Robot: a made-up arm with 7 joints.
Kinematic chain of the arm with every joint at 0, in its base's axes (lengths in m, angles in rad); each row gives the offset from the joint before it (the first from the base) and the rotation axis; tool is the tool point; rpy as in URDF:
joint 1: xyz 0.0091 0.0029 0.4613 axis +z
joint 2: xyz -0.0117 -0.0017 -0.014 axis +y
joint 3: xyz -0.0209 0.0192 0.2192 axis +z
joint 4: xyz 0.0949 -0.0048 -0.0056 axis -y
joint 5: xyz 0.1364 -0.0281 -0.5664 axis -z
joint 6: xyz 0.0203 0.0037 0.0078 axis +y
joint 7: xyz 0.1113 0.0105 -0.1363 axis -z
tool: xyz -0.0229 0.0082 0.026 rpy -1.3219 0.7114 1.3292
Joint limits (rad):
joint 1: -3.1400..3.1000
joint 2: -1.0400..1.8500
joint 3: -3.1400..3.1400
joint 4: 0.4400..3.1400
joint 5: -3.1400..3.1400
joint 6: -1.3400..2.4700
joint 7: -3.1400..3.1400
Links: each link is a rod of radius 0.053 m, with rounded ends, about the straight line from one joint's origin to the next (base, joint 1, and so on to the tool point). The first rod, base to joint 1, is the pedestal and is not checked.
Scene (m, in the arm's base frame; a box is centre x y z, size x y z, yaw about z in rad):
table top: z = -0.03
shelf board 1: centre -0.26 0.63 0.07 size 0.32 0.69 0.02 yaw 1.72
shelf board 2: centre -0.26 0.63 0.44 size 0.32 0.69 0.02 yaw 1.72
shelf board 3: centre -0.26 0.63 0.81 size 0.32 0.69 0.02 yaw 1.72
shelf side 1: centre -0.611 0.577 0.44 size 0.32 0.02 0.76 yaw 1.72
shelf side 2: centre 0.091 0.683 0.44 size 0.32 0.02 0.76 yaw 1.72
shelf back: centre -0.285 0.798 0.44 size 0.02 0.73 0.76 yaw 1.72
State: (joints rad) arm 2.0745 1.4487 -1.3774 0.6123 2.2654 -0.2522 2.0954
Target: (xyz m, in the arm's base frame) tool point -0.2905 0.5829 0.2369
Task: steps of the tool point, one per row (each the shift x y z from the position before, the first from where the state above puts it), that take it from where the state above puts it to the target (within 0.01 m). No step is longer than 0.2 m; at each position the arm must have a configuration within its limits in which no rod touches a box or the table.
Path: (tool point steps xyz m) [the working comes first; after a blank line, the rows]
Joints at the target: 3.1000 0.8514 -0.6843 1.3227 2.2235 -0.5117 2.0863
Straight joint move there: touches shelf side 2.

1: -0.0531 0.0947 -0.1108
2: -0.0992 0.0913 -0.1077
3: -0.1443 0.0616 -0.0875
4: -0.1694 0.0081 -0.0540
5: -0.1031 0.0613 0.0089
6: -0.1330 0.0341 0.0225
7: -0.1482 -0.0057 0.0456
8: -0.0020 0.0850 -0.0154
9: -0.0109 0.0866 0.0004
10: -0.0250 0.0804 0.0150

